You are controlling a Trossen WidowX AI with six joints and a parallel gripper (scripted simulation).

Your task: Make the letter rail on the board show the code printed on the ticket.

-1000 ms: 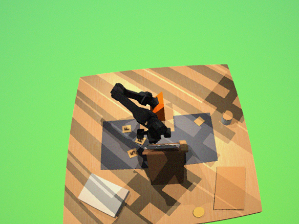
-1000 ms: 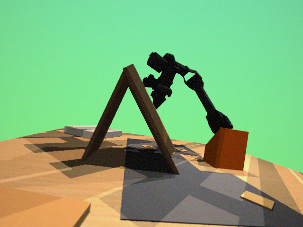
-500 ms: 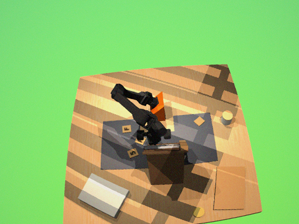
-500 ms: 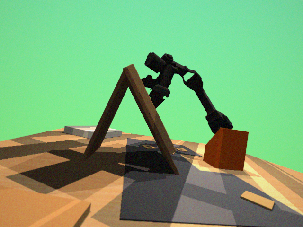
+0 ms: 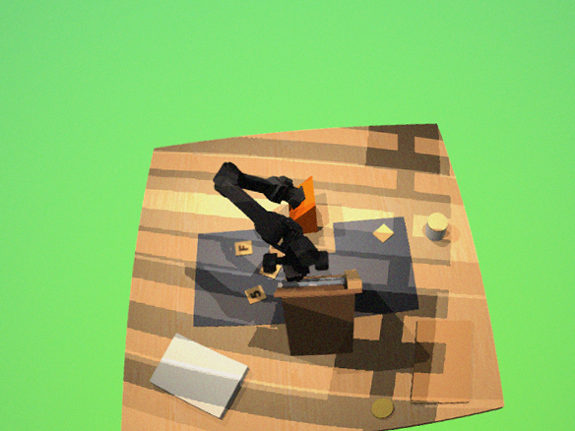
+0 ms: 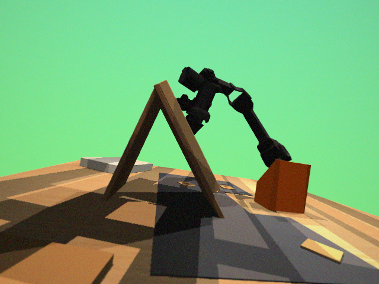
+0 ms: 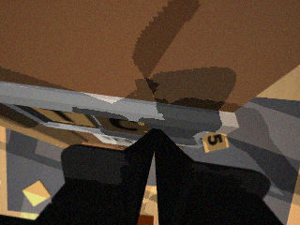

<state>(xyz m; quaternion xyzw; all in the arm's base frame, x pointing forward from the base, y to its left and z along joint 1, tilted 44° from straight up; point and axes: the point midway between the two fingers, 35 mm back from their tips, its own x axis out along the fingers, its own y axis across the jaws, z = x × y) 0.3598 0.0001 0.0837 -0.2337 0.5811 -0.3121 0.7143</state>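
My gripper tip is 8 cm above the white ticket, 7 cm to the right of it and 3 cm past it. The rest, counted from my gripper tip: dark mat 17 cm below, 16 cm behind, 3 cm to the left; flat tan slab 41 cm to the left, 34 cm ahead, 17 cm below.
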